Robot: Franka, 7 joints.
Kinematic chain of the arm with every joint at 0, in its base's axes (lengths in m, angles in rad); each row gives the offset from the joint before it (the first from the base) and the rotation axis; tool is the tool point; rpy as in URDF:
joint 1: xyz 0 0 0.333 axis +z
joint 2: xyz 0 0 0 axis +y
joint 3: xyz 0 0 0.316 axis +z
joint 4: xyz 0.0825 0 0 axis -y
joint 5: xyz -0.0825 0 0.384 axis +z
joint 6: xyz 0 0 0 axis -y
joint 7: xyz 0.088 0 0 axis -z
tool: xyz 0 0 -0.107 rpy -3.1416 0 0
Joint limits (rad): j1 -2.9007..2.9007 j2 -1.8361..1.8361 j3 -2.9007..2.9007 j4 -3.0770..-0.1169 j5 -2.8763..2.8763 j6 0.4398..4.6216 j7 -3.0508..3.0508
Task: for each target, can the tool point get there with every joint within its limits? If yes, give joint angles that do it. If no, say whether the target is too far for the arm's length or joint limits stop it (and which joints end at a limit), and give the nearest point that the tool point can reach.
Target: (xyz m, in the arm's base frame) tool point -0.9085 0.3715 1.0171
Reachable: no: too far | nearest point -0.6514 0.2664 0.8235 | short by 0.339 m
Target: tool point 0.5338 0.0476 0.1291
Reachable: yes | joints 0.8633 1.1716 -0.6620 -2.1424 -2.4438 0.7863 1.3841
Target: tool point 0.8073 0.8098 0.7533
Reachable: no: too far | nearest point 0.5685 0.5703 0.6290 | short by 0.360 m
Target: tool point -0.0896 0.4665 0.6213
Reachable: yes | joints 0.1217 0.8437 2.2528 -2.2047 1.1215 3.6221 -0.8344
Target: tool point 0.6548 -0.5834 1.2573
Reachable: no: too far | nearest point 0.4409 -0.3928 0.9553 | short by 0.416 m
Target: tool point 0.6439 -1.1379 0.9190
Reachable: no: too far | nearest point 0.3855 -0.6813 0.6839 | short by 0.575 m
